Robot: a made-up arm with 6 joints. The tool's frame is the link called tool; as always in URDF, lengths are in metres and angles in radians.
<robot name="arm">
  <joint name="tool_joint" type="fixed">
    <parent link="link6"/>
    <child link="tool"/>
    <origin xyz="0 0 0" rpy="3.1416 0 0"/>
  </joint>
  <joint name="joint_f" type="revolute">
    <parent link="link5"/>
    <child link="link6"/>
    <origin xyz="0.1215 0 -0.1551" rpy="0 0 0"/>
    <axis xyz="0 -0.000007 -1"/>
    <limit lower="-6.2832" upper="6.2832"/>
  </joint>
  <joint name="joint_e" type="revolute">
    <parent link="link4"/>
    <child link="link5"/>
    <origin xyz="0 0 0" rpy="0 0 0"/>
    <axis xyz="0 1 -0.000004"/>
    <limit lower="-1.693" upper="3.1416"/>
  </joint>
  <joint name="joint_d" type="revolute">
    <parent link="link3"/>
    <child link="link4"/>
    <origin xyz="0.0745 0 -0.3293" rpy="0 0 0"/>
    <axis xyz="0 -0.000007 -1"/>
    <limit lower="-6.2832" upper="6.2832"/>
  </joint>
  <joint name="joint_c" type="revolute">
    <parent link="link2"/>
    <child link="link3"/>
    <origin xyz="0.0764 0 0.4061" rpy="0 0 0"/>
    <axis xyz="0 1 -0.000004"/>
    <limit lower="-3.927" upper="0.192"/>
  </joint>
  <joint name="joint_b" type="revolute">
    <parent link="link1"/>
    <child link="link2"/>
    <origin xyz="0 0 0" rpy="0 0 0"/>
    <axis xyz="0 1 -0.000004"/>
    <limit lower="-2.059" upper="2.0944"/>
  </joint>
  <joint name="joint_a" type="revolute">
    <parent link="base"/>
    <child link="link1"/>
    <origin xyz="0 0 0.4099" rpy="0 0 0"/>
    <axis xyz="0 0 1"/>
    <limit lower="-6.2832" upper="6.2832"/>
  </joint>
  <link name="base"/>
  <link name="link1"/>
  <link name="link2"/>
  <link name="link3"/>
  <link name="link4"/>
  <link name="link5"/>
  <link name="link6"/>
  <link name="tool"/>
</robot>
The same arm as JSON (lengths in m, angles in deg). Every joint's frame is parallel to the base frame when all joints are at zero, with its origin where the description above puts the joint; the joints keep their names.
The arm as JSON. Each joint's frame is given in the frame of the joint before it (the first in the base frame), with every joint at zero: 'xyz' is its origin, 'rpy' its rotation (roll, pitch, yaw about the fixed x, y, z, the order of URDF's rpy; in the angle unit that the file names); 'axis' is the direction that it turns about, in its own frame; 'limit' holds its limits. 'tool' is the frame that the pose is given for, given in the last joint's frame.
{"units": {"length": "m", "angle": "deg"}, "joints": [
  {"name": "joint_a", "type": "revolute", "origin": {"xyz": [0.0, 0.0, 0.4099], "rpy": [0.0, 0.0, 0.0]}, "axis": "+z", "limit": {"lower": -360.0, "upper": 360.0}},
  {"name": "joint_b", "type": "revolute", "origin": {"xyz": [0.0, 0.0, 0.0], "rpy": [0.0, 0.0, 0.0]}, "axis": "+y", "limit": {"lower": -117.97, "upper": 120.0}},
  {"name": "joint_c", "type": "revolute", "origin": {"xyz": [0.0764, 0.0, 0.4061], "rpy": [0.0, 0.0, 0.0]}, "axis": "+y", "limit": {"lower": -225.0, "upper": 11.0}},
  {"name": "joint_d", "type": "revolute", "origin": {"xyz": [0.0745, 0.0, -0.3293], "rpy": [0.0, 0.0, 0.0]}, "axis": "-z", "limit": {"lower": -360.0, "upper": 360.0}},
  {"name": "joint_e", "type": "revolute", "origin": {"xyz": [0.0, 0.0, 0.0], "rpy": [0.0, 0.0, 0.0]}, "axis": "+y", "limit": {"lower": -97.0, "upper": 180.0}},
  {"name": "joint_f", "type": "revolute", "origin": {"xyz": [0.1215, 0.0, -0.1551], "rpy": [0.0, 0.0, 0.0]}, "axis": "-z", "limit": {"lower": -360.0, "upper": 360.0}}
], "tool": {"origin": {"xyz": [0.0, 0.0, 0.0], "rpy": [-180.0, 0.0, 0.0]}}}

